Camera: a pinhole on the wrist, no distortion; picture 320 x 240 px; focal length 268.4 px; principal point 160.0 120.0 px. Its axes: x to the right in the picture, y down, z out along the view. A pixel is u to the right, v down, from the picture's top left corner.
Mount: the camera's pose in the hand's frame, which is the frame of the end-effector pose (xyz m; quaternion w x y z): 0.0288 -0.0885 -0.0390 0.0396 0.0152 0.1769 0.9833
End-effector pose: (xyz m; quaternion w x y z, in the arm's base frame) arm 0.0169 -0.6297 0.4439 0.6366 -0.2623 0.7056 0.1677
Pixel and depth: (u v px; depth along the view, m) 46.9 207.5 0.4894
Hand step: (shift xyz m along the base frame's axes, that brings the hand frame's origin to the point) 0.4194 0.1625 -0.2955
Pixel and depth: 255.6 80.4 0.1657
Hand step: 0.0911 0.0626 0.0065
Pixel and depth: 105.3 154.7 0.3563
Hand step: 0.2533 0.1476 -0.1518
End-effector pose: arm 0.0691 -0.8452 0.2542 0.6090 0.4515 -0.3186 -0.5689
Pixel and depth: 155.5 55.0 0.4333
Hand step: -0.2240 -0.1321 0.2659
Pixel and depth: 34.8 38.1 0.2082
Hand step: -0.0844 -0.1634 0.0659
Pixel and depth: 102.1 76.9 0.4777
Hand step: -0.2624 -0.2340 0.2560
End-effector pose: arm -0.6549 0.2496 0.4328 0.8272 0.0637 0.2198 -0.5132
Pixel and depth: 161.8 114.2 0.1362
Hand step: 0.0052 -0.0749 0.0684
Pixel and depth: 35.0 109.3 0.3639
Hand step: 0.2012 -0.2564 0.1668
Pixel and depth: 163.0 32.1 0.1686
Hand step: 0.0632 -0.0544 0.0702
